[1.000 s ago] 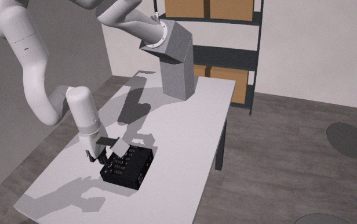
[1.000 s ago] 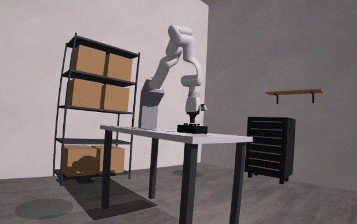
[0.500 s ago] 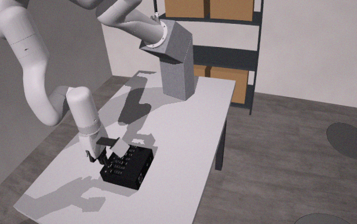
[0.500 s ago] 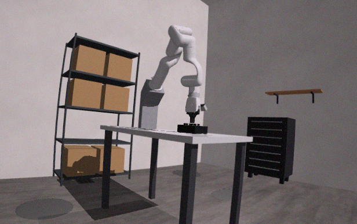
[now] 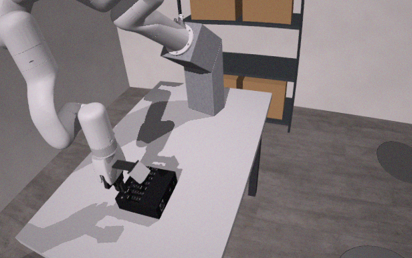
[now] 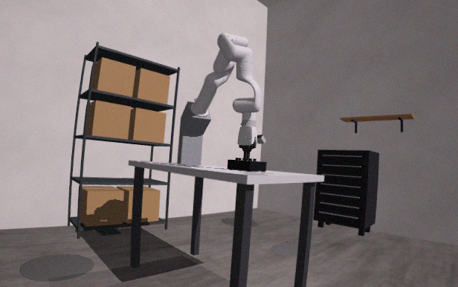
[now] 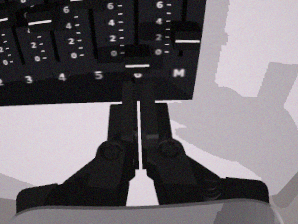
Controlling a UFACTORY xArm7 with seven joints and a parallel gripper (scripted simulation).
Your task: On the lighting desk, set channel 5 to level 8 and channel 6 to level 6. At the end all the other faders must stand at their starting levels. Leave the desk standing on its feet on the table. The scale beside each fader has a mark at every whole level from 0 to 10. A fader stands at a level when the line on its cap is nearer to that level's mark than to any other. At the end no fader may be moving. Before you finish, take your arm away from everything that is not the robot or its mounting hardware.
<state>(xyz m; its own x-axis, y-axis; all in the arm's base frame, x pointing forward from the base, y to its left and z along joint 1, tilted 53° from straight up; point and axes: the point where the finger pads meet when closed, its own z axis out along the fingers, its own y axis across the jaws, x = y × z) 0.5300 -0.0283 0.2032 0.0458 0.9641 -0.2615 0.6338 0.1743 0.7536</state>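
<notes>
My hand is 3 cm to the right of the channel 6 fader cap and 2 cm above it. Round my hand: channel 5 fader cap (6 cm to the left, 2 cm below, 2 cm behind); then master fader cap (4 cm to the left, 3 cm ahead, 2 cm below).
</notes>
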